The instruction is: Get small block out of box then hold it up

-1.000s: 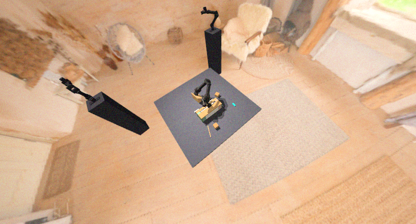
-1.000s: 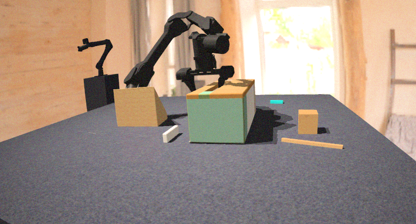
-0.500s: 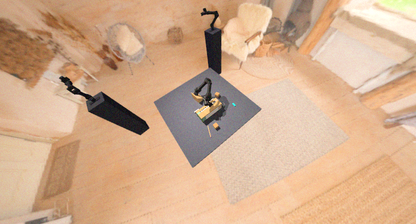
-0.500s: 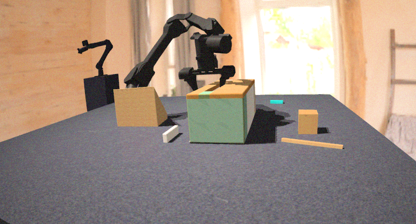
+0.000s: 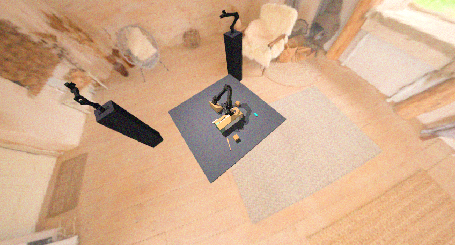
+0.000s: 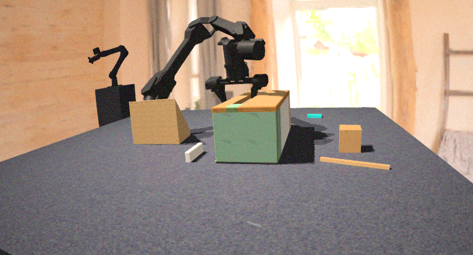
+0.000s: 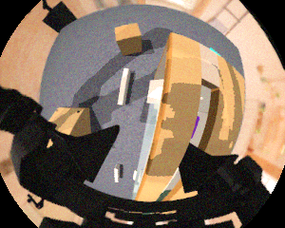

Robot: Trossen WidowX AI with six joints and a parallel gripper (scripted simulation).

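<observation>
My gripper tip is now 5 cm short of the purple block and 2 cm to the right of it. From my gripper tip the other things lie so: teal piece 26 cm ahead, 28 cm to the left, 8 cm below; then thin wooden stick 30 cm ahead, 30 cm to the right, 8 cm below.
</observation>
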